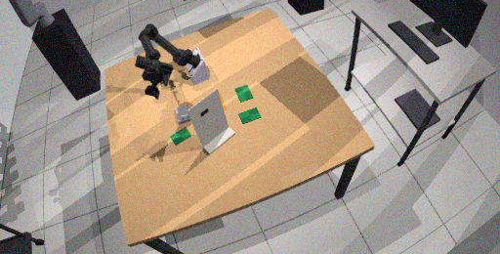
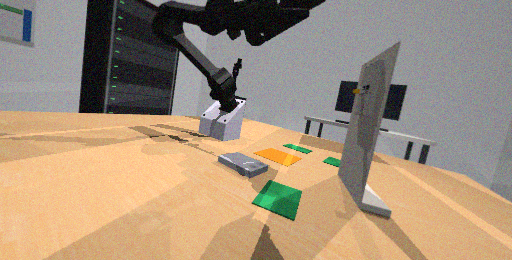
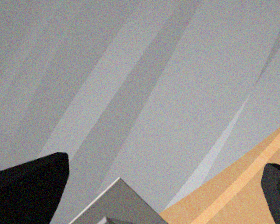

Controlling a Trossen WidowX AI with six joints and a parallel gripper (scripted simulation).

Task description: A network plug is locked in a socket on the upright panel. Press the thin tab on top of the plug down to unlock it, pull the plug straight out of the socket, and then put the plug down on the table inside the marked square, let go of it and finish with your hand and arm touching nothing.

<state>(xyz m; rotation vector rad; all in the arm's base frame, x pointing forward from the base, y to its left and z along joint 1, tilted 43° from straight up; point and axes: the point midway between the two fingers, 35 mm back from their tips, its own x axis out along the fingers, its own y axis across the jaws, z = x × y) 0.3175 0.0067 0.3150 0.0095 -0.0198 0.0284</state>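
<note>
My gripper tip is now 80 mm short of the network plug, 160 mm to the right of it and 110 mm above it. Also, from my gripper tip: flat grey block (130 mm behind, 40 mm to the left, 340 mm below); then grey upright panel (100 mm ahead, 160 mm to the left, 200 mm below); then orange marked square (110 mm behind, 210 mm to the left, 340 mm below).
</note>
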